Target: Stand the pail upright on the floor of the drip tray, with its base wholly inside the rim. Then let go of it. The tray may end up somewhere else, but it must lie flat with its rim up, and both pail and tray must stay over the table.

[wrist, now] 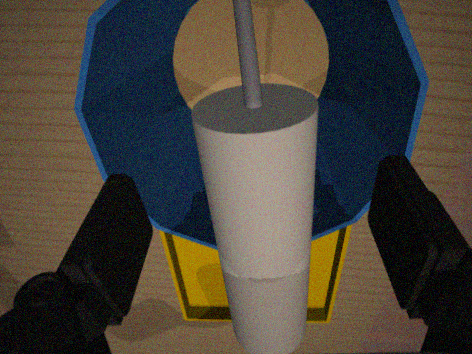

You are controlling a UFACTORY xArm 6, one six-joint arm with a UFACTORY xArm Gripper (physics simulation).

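Places are measured from the arm's base along level axes (x ahead, y left, z up), in centimetres.
Where they show: gripper, between the fingertips: (254, 195).
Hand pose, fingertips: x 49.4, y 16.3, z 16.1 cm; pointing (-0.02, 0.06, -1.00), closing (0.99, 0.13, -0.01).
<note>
After its pixels a point has its place.
The blue pail (135, 150) {y 11.4, x 40.7, z 5.2 cm} fills the upper middle of the wrist view, its wide mouth facing the camera and a round tan area showing inside. A thick pale cylinder (262, 200) {y 18.4, x 49.5, z 18.8 cm}, seemingly its handle grip, crosses in front of the pail, with a thin grey rod (246, 55) {y 21.3, x 48.9, z 16.5 cm} at its far end. The yellow drip tray (322, 265) {y -14.5, x 61.4, z -6.4 cm} lies rim up below the pail in the view, its far part hidden by the pail. My gripper (254, 195) {y 16.3, x 49.4, z 16.1 cm} is open and empty, one finger on each side of the pale cylinder, with gaps to both. The pail's base contact is hidden.
The wood-grained table (40, 145) {y 4.2, x 23.5, z -6.9 cm} surrounds the pail and tray. Soft shadows fall on it at the lower left, and a faint pinkish patch shows at the lower right.
</note>
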